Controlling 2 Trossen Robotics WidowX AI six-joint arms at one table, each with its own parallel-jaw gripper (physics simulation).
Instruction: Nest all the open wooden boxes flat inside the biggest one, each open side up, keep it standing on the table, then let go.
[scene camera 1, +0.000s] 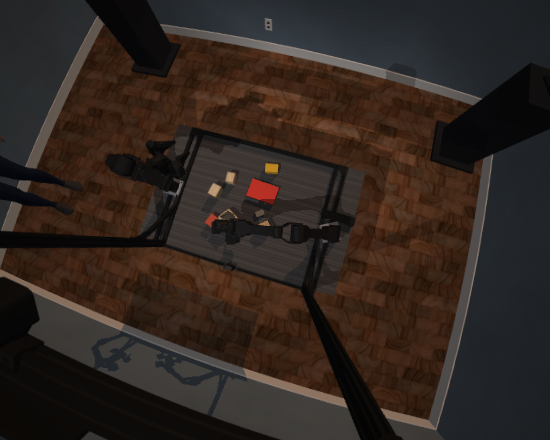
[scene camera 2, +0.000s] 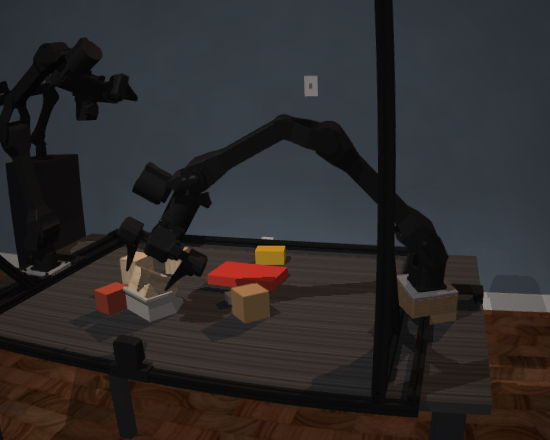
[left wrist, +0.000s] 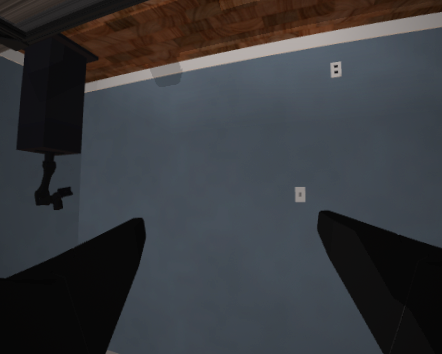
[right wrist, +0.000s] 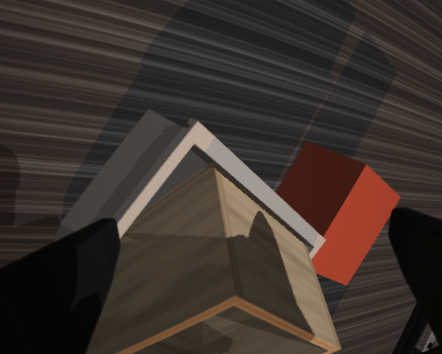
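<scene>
The big pale grey box (scene camera 2: 155, 309) (right wrist: 260, 188) stands open side up on the table. A light wooden box (scene camera 2: 150, 284) (right wrist: 175, 265) is in it, open side up, and rises well above its rim; whether it lies flat at the bottom is hidden. My right gripper (scene camera 2: 148, 277) (right wrist: 254, 228) is open and empty, low over the boxes, with its fingers apart on either side of the wooden box. Anything inside the wooden box is mostly hidden. My left gripper (left wrist: 232, 223) is open and empty, raised high at the left, away from the boxes.
A red cube (scene camera 1: 211, 220) (scene camera 2: 111, 298) (right wrist: 355, 230) is close beside the big box. A tan block (scene camera 2: 250, 303), a small grey piece (scene camera 1: 259, 213), a flat red block (scene camera 1: 262, 190) (scene camera 2: 245, 274) and a yellow block (scene camera 1: 271, 168) (scene camera 2: 270, 255) lie elsewhere. Two cream blocks (scene camera 1: 214, 190) (scene camera 1: 230, 177) stand behind.
</scene>
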